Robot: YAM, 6 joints.
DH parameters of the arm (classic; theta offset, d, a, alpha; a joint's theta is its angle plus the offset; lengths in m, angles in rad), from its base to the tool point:
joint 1: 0 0.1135 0.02 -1.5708
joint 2: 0 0 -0.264 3.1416
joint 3: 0.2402 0 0.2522 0
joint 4: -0.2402 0 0.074 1.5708
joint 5: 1.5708 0 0 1.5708
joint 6: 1.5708 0.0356 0 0
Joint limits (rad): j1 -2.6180..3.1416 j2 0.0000..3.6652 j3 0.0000..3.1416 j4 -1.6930..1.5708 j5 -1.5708..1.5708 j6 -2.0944..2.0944
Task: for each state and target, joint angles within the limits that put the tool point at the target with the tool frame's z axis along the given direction. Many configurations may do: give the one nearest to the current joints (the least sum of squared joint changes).
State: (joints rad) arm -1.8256 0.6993 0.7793 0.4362 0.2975 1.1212
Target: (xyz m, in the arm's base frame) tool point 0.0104 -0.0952 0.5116 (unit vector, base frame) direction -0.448 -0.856 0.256
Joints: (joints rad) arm -1.1840 0.7471 1.3102 -0.1737 0.8304 1.1212
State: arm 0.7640 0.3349 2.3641 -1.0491 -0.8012 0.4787
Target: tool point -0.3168 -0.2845 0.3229 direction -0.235 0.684 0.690
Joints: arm 0.7861 0.0026 2.4220 -1.2803 -0.7074 0.4787
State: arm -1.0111 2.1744 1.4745 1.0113 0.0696 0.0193
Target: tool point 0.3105 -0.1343 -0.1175 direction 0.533 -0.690 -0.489
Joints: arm -0.3600 2.8403 0.9403 1.3172 0.4759 0.0193
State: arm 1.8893 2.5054 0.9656 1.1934 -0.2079 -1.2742
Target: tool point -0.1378 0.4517 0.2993 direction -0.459 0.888 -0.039
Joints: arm 1.8523 1.9483 1.4870 0.4215 -0.1955 -1.2742
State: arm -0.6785 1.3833 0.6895 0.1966 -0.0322 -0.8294
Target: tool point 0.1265 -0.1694 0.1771 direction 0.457 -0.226 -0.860
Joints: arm -0.9715 1.2002 0.6116 -0.5052 -0.2526 -0.8294
